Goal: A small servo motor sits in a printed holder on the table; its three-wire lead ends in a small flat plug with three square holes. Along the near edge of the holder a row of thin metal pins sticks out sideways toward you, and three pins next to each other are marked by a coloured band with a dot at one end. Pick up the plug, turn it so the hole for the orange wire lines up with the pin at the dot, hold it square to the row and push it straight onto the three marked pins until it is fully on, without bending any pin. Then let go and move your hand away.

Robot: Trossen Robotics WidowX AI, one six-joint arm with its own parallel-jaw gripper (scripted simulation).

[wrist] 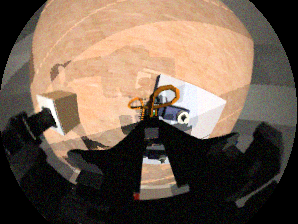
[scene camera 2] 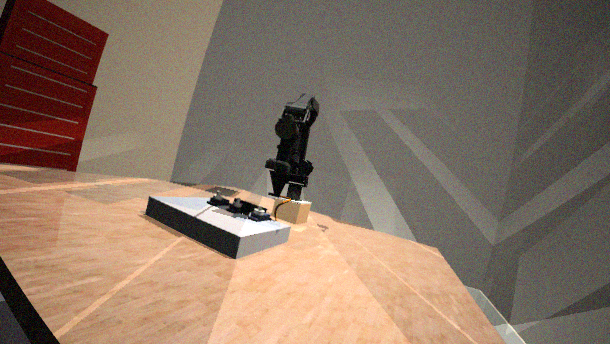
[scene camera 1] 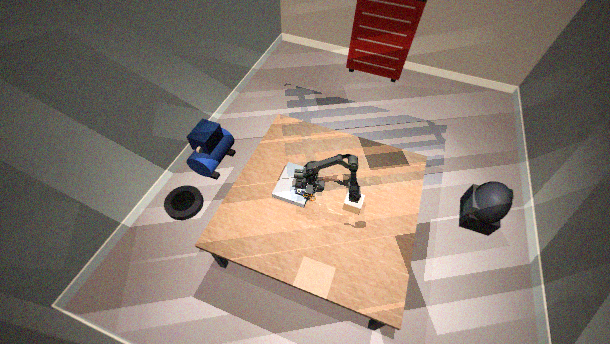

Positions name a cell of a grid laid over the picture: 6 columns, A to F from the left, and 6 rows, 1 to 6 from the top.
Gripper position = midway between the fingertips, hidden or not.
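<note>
My gripper (scene camera 2: C4), a holder (scene camera 2: C5). Gripper (wrist: D4), holder (wrist: E3).
</note>
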